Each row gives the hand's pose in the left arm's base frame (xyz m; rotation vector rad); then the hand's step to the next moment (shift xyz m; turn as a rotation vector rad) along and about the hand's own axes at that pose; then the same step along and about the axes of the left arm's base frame.
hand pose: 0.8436 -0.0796 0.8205 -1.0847 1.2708 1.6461
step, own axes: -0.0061 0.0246 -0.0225 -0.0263 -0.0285 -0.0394
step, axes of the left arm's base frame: -0.0171 -0.0274 0.0104 0.0417 -0.0348 0.0103
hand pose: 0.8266 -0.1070 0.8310 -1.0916 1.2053 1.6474
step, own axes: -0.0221 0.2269 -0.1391 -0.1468 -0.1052 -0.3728
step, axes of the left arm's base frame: -0.1805 -0.1877 0.0592 0.2101 -0.3541 0.0458
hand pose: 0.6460 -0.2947 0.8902 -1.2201 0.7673 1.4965
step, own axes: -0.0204 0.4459 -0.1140 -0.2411 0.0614 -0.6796
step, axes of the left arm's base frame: -0.3901 -0.2360 -0.0658 0.1427 -0.7089 0.0283
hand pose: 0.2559 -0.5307 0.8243 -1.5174 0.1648 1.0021
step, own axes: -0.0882 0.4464 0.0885 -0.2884 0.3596 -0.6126
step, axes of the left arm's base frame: -0.3759 -0.0700 -0.2621 -0.1050 -0.7438 -0.1535
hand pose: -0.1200 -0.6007 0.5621 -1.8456 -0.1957 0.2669
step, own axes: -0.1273 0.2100 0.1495 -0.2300 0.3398 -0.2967
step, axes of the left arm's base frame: -0.1647 0.0433 -0.2316 -0.1379 -0.4318 -0.2256
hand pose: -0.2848 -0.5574 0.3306 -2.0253 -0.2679 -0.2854
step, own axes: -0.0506 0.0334 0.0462 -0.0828 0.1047 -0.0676
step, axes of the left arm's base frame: -0.0336 0.0229 -0.0645 -0.0518 -0.1126 -0.0838
